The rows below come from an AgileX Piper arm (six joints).
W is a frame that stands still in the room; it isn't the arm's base.
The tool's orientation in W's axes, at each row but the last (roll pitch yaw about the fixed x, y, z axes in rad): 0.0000 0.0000 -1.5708; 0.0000 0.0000 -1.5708; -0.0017 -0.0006 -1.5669; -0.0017 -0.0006 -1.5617; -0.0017 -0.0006 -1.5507; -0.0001 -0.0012 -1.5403; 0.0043 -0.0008 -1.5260; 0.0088 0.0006 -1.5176; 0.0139 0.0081 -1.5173; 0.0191 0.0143 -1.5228; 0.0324 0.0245 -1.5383; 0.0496 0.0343 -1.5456
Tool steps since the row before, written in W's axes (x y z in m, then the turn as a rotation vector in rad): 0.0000 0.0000 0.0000 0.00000 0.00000 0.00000; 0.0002 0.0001 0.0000 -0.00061 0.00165 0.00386; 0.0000 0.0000 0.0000 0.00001 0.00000 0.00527; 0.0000 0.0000 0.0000 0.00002 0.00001 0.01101; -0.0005 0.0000 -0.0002 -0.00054 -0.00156 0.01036; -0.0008 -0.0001 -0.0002 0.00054 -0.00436 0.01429; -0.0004 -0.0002 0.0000 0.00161 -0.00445 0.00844; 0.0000 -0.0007 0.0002 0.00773 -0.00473 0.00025; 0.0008 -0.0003 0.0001 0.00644 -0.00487 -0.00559; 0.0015 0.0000 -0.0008 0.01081 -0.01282 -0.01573; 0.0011 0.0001 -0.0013 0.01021 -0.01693 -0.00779; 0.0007 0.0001 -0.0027 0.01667 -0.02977 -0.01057
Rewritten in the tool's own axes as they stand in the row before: 0.0000 0.0000 0.0000 0.00000 0.00000 0.00000; -0.0001 0.0002 0.0000 -0.00165 -0.00061 0.00386; 0.0000 0.0000 0.0000 0.00000 0.00000 0.00527; 0.0000 0.0000 0.0000 0.00000 0.00000 0.01101; 0.0000 -0.0005 -0.0002 0.00156 -0.00059 0.01036; 0.0001 -0.0008 -0.0002 0.00439 0.00041 0.01428; 0.0002 -0.0004 0.0000 0.00452 0.00145 0.00843; 0.0007 0.0000 0.0002 0.00513 0.00747 0.00019; 0.0003 0.0008 0.0001 0.00525 0.00609 -0.00563; 0.0001 0.0015 -0.0008 0.01355 0.00988 -0.01573; 0.0000 0.0011 -0.0013 0.01744 0.00941 -0.00767; 0.0000 0.0006 -0.0027 0.03053 0.01542 -0.01031
